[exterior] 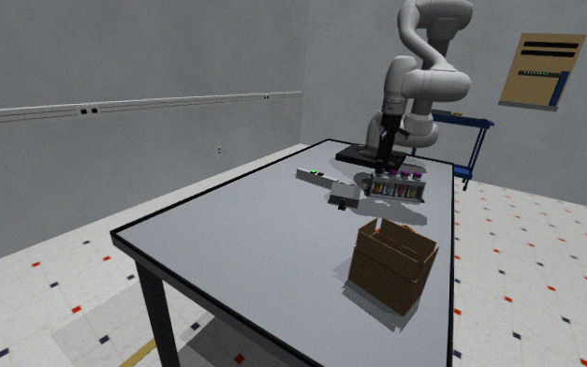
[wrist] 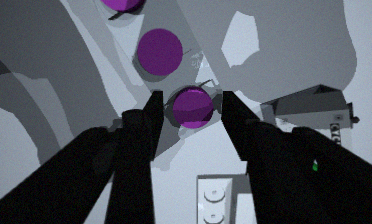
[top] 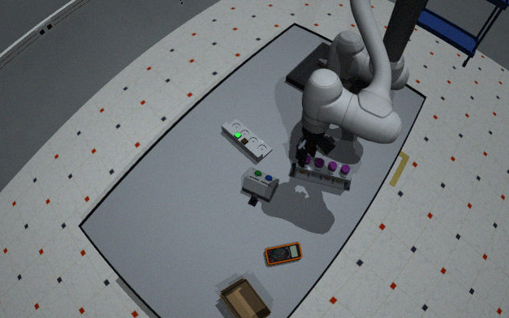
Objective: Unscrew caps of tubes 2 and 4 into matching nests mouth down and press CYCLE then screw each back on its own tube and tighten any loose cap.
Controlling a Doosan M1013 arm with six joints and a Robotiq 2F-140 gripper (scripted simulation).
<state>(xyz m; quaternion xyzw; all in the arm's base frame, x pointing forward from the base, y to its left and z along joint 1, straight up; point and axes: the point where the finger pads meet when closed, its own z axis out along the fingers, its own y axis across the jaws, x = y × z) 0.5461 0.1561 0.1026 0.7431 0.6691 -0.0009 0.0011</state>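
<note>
Now: hand 20 mm past the purple cap, 50 mm to the right of it and 30 mm above it. Round my hand: green key: 140 mm ahead, 120 mm to the right, 70 mm below; then blue key: 130 mm ahead, 70 mm to the right, 70 mm below; then key housing: 150 mm ahead, 90 mm to the right, 90 mm below.
</note>
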